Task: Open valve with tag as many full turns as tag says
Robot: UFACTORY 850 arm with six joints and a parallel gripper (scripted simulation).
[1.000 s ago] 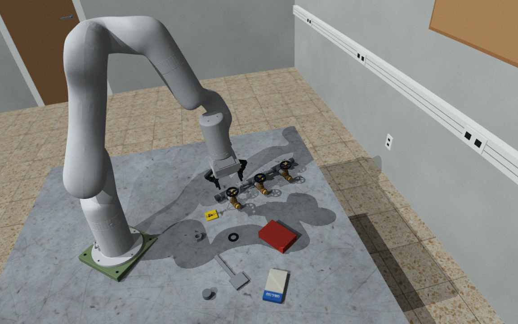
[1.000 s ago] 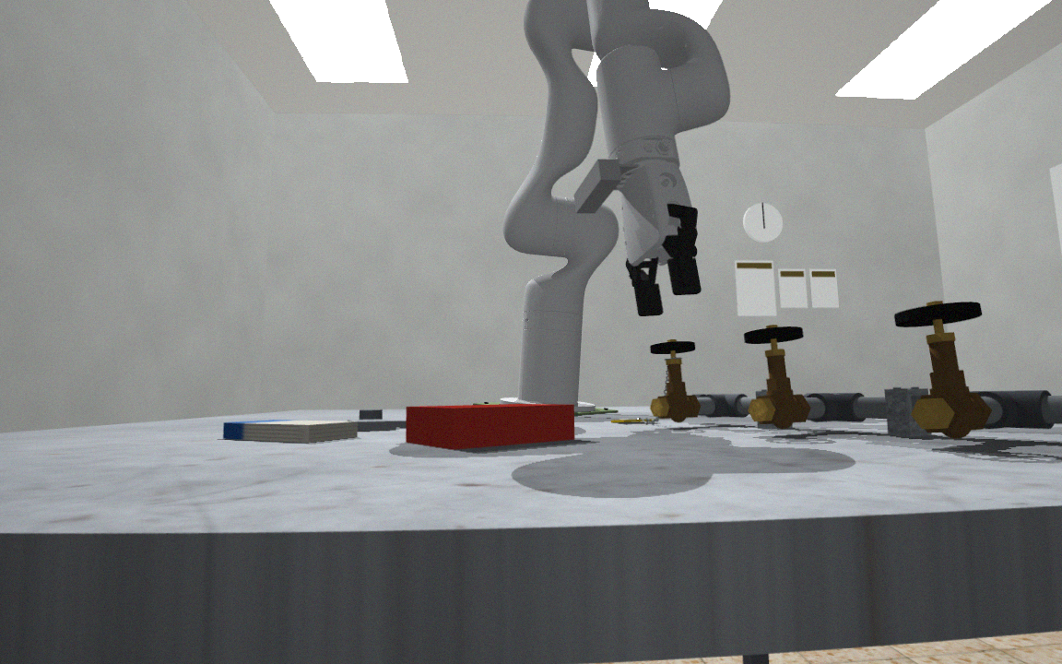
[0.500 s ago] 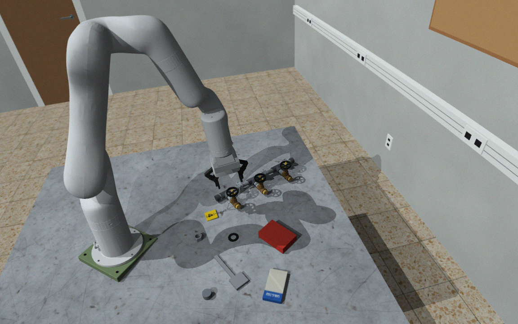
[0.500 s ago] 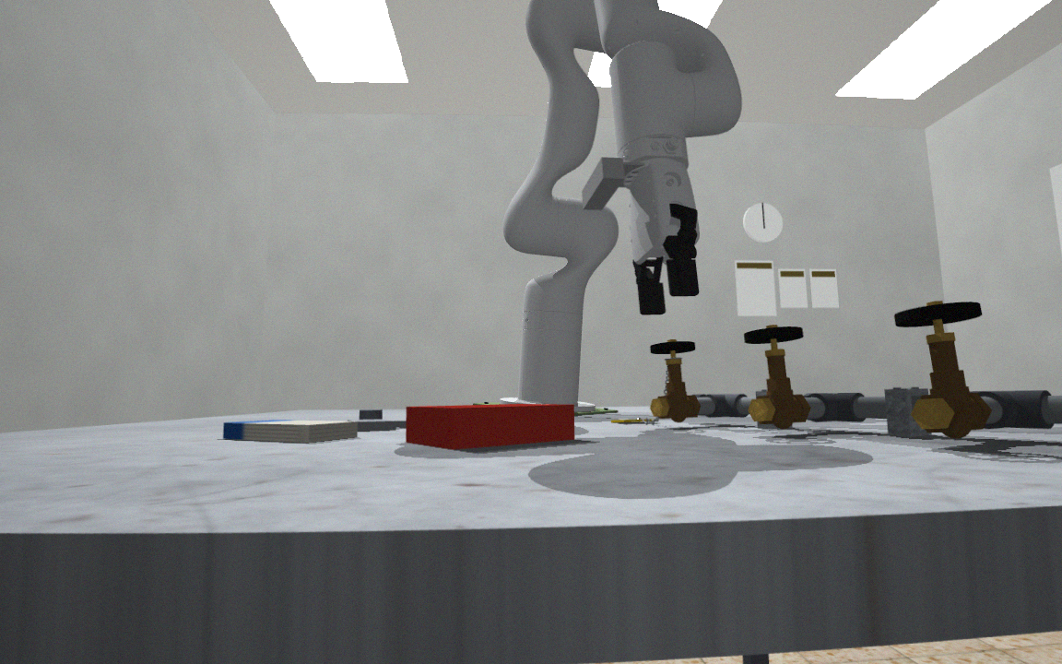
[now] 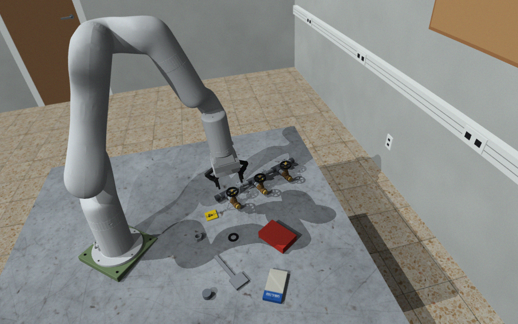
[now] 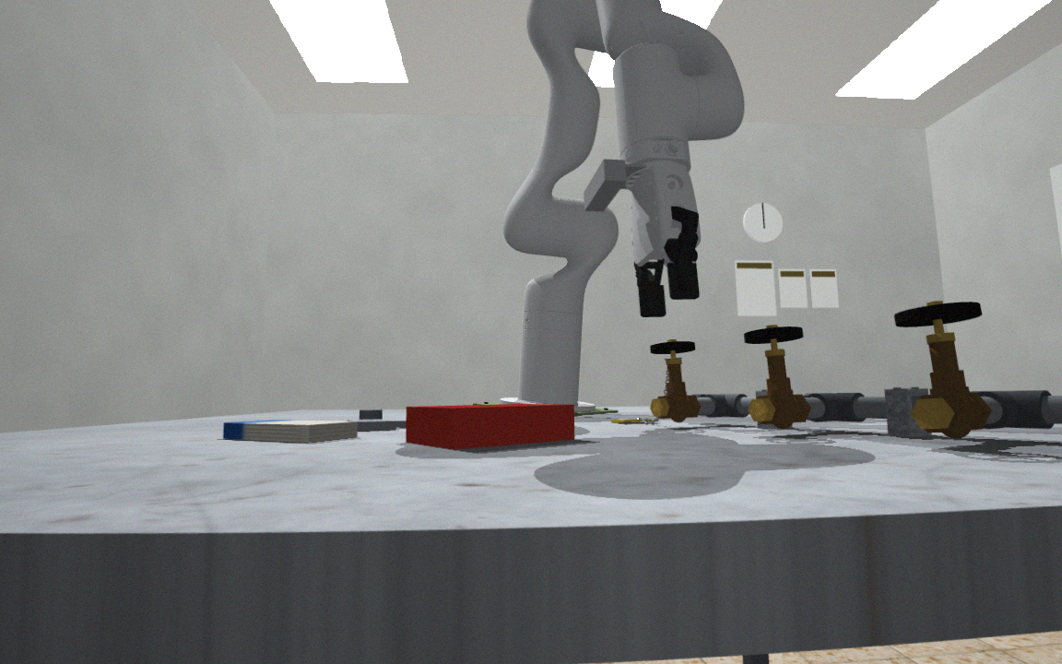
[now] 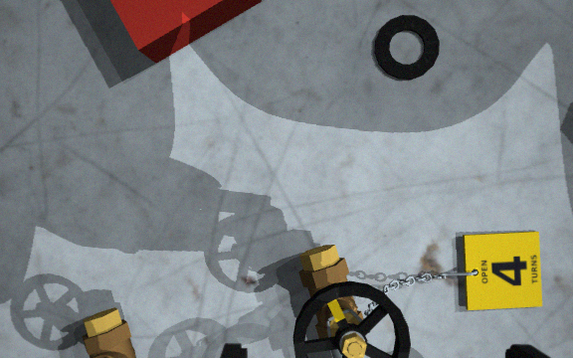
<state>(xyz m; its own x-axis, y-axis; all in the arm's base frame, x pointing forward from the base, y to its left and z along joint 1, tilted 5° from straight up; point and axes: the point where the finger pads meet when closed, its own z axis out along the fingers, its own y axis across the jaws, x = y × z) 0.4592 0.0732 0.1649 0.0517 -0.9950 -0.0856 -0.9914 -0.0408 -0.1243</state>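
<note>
Now: hand 90 mm past the yellow tag, 10 mm to the left of it and 140 mm above it. The rest, counted from my hand: black washer: 30 mm behind, 150 mm to the right, 140 mm below; red block: 130 mm ahead, 210 mm to the right, 130 mm below; grey nut: 160 mm behind, 120 mm to the right, 140 mm below.
</note>
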